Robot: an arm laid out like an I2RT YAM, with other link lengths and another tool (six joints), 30 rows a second.
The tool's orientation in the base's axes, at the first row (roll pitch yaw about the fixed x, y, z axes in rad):
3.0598, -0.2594, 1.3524
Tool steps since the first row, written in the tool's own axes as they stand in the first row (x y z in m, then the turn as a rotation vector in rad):
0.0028, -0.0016, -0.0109, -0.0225, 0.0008, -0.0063
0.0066, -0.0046, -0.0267, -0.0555, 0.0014, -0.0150
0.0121, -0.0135, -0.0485, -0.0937, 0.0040, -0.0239
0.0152, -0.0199, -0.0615, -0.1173, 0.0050, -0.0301
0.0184, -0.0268, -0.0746, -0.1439, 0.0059, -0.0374
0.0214, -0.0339, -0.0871, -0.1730, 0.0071, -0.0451
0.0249, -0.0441, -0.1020, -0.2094, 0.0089, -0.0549
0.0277, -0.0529, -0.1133, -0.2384, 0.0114, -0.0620
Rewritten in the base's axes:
-0.0024, 0.0005, 0.0111, -0.0048, -0.0229, 0.0004
-0.0067, 0.0011, 0.0271, -0.0123, -0.0562, 0.0003
-0.0171, 0.0034, 0.0488, -0.0190, -0.0949, -0.0007
-0.0244, 0.0048, 0.0616, -0.0238, -0.1188, -0.0007
-0.0322, 0.0064, 0.0745, -0.0295, -0.1458, -0.0004
-0.0401, 0.0080, 0.0867, -0.0354, -0.1754, -0.0004
-0.0513, 0.0103, 0.1012, -0.0427, -0.2124, -0.0001
-0.0607, 0.0124, 0.1121, -0.0473, -0.2420, -0.0005

